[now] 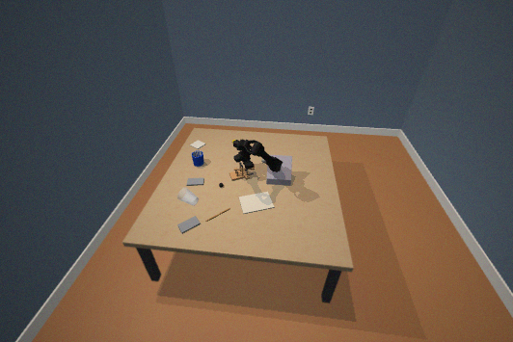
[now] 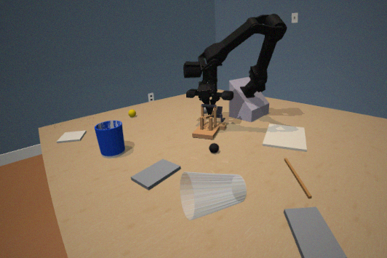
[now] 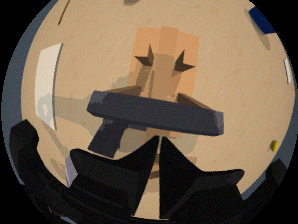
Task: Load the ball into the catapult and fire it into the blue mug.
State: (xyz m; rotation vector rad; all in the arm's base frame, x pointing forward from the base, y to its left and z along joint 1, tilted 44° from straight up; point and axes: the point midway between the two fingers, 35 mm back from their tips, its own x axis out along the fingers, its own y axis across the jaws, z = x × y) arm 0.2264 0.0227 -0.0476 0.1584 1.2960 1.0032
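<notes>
Now: the wooden catapult 1 cm ahead of my gripper tip and 2 cm to the left of it. From my gripper tip the other things lie so: blue mug: 40 cm ahead, 4 cm to the right, 3 cm below; black ball: 15 cm ahead, 18 cm to the left, 4 cm below; white sheet: 13 cm behind, 28 cm to the left, 5 cm below.
</notes>
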